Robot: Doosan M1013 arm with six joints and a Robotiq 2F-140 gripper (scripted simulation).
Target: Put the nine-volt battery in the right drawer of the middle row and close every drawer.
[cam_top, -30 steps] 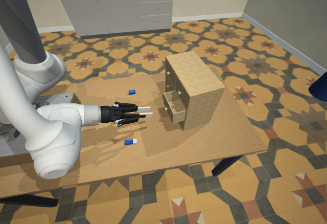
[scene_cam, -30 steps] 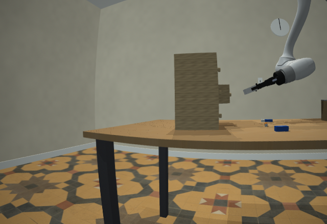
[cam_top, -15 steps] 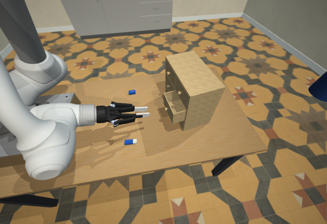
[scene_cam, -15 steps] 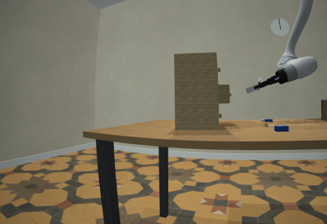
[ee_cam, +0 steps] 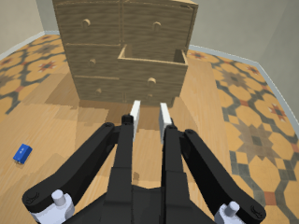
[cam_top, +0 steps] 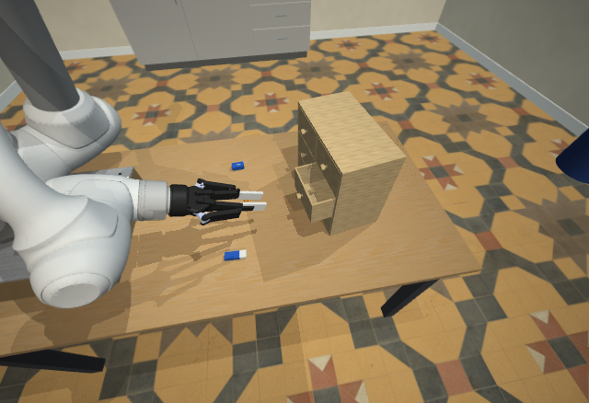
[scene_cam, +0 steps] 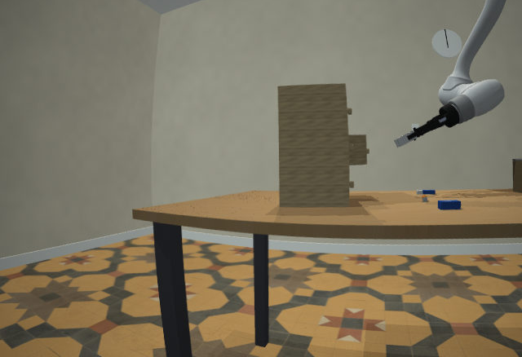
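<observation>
The nine-volt battery is 5 cm behind my hand, 31 cm to the left of it and 18 cm below it. The rest, counted from my hand: white eraser-like block 8 cm behind, 6 cm to the right, 18 cm below; small orange cylinder 2 cm behind, 15 cm to the left, 18 cm below.
</observation>
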